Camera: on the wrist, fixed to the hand. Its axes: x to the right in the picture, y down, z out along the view.
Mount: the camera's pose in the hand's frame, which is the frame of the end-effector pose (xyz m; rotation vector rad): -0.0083 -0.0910 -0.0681 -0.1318 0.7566 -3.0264
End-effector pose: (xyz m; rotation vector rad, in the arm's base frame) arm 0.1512 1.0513 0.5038 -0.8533 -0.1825 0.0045
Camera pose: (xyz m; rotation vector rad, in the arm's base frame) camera 0.1478 0.9398 0.5269 0.1335 -0.5660 -3.0571
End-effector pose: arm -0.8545 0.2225 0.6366 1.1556 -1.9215 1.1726
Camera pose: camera -0.7658 0.2660 0.6934 1.3454 1.0771 -0.4874
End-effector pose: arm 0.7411 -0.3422 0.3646 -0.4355 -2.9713 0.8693
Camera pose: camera 0.7316 -0.3820 0.4710 2.0662 -0.3735 -0.1905
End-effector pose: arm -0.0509 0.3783 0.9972 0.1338 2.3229 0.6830
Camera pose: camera -0.0810 0.2684 0.9977 -2.8969 0.4052 -0.8773
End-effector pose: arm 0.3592 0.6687 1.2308 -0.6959 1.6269 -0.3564
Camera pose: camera 0.3150 0.5933 1.3039 1.7725 0.3397 1.6897
